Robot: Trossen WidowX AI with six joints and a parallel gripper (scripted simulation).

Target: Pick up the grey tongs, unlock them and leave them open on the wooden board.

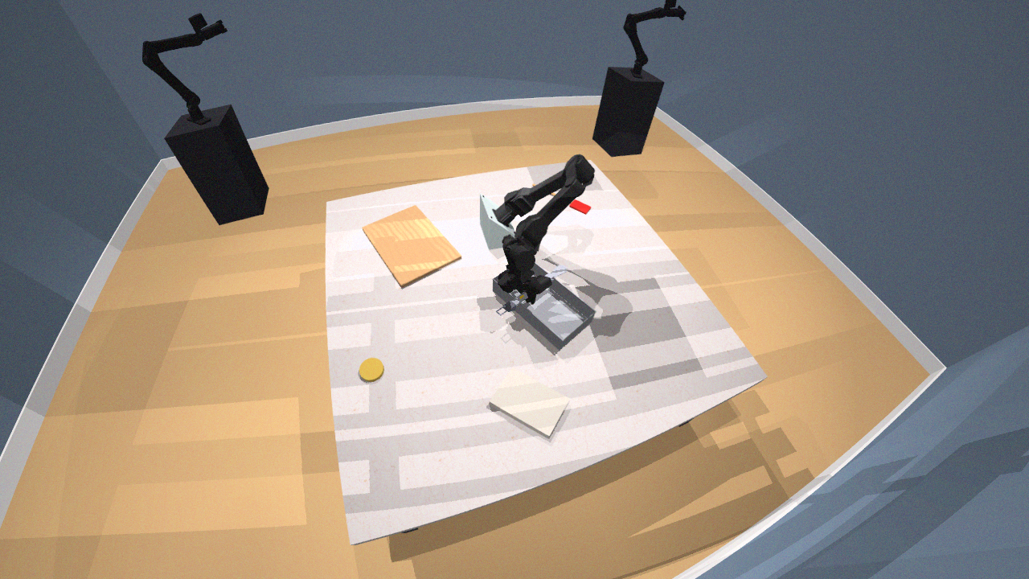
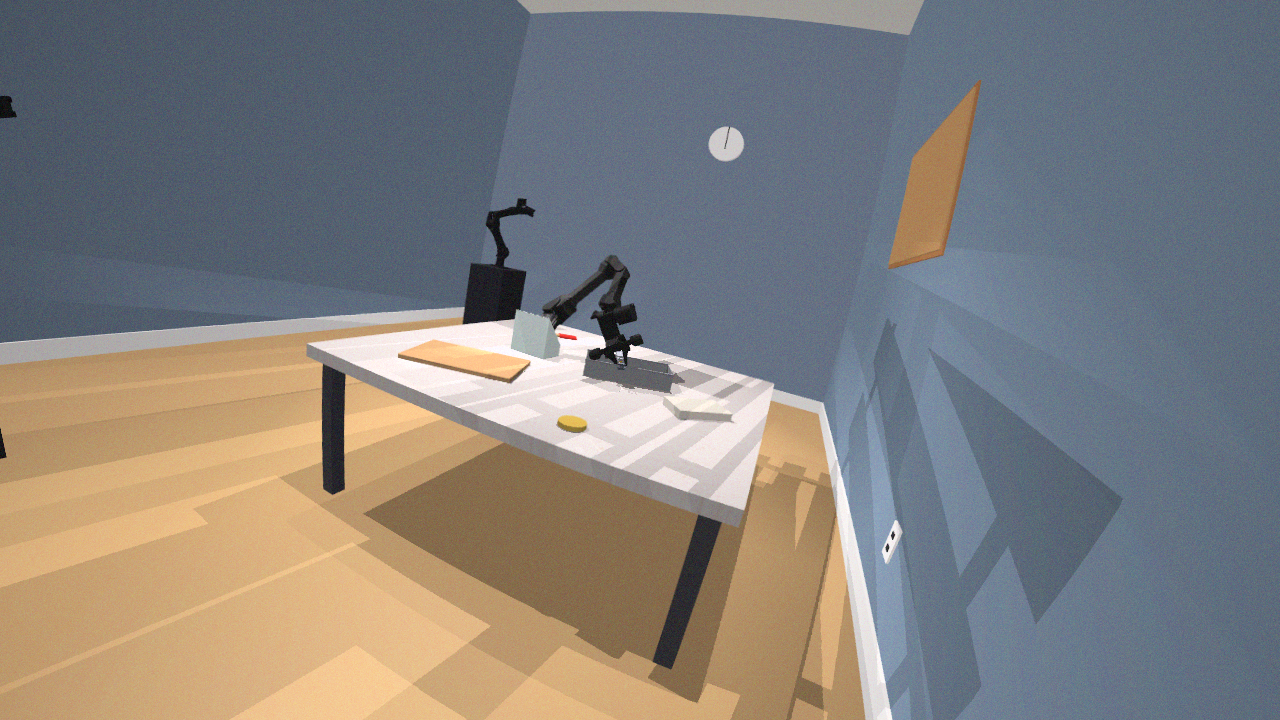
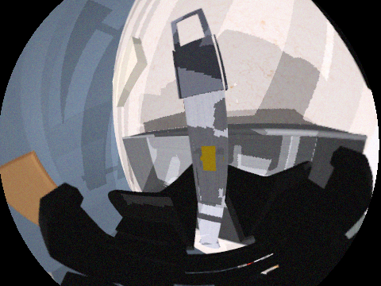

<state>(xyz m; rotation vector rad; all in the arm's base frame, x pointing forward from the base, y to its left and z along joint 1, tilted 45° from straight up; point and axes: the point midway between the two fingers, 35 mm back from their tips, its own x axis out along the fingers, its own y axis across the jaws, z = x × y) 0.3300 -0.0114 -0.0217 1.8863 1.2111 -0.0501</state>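
Right now my gripper tip is 40 mm to the right of the grey roasting tin. From my gripper tip the other things lie so: small yellow lock piece: 30 mm to the right, 30 mm above, 10 mm behind; then wooden board: 420 mm behind, 310 mm to the right, 30 mm below; then flat beige block: 290 mm ahead, 120 mm to the right, 20 mm below.
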